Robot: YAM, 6 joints.
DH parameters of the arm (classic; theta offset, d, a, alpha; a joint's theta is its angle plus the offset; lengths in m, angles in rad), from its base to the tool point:
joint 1: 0 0.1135 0.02 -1.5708
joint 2: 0 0 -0.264 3.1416
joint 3: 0.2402 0 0.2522 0
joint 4: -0.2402 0 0.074 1.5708
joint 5: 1.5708 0 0 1.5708
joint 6: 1.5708 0.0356 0 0
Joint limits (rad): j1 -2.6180..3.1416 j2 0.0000..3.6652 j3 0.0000..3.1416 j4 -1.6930..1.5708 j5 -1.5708..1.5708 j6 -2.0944..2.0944
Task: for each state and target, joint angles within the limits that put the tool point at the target. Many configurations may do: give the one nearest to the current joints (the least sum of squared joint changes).
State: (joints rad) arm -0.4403 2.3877 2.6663 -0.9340 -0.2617 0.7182
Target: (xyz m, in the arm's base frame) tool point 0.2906 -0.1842 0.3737
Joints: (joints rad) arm -0.5888 1.8467 2.0653 -1.5485 -0.2326 0.7182
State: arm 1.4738 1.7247 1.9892 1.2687 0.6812 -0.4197
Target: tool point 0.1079 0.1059 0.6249
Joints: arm 0.9485 1.4307 1.8617 1.4678 0.8164 -0.4197
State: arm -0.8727 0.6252 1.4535 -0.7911 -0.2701 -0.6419
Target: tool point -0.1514 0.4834 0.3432
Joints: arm -1.2486 0.0037 2.3582 -0.3343 -0.2683 -0.6419
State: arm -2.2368 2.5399 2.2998 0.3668 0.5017 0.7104
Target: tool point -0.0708 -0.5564 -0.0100
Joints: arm -1.6677 2.8142 1.9450 0.2641 0.4867 0.7104
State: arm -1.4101 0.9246 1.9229 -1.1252 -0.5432 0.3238
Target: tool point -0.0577 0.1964 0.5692
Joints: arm -1.1987 0.6036 2.2817 -0.9640 -0.5188 0.3238
